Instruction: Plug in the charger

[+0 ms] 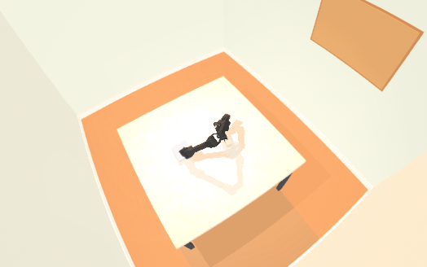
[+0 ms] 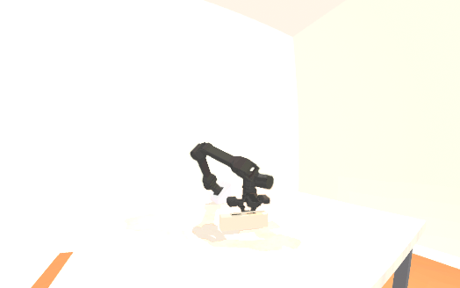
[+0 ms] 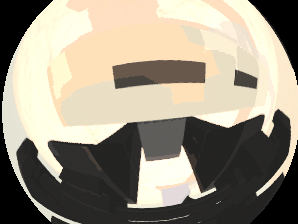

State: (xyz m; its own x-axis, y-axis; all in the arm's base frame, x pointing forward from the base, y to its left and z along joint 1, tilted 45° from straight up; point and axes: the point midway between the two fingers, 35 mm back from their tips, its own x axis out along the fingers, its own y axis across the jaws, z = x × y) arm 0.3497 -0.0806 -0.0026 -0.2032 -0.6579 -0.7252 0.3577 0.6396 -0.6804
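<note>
Right now my gripper tip is 10 mm to the left of the two-prong charger, 10 mm below it and 10 mm short of it.
</note>
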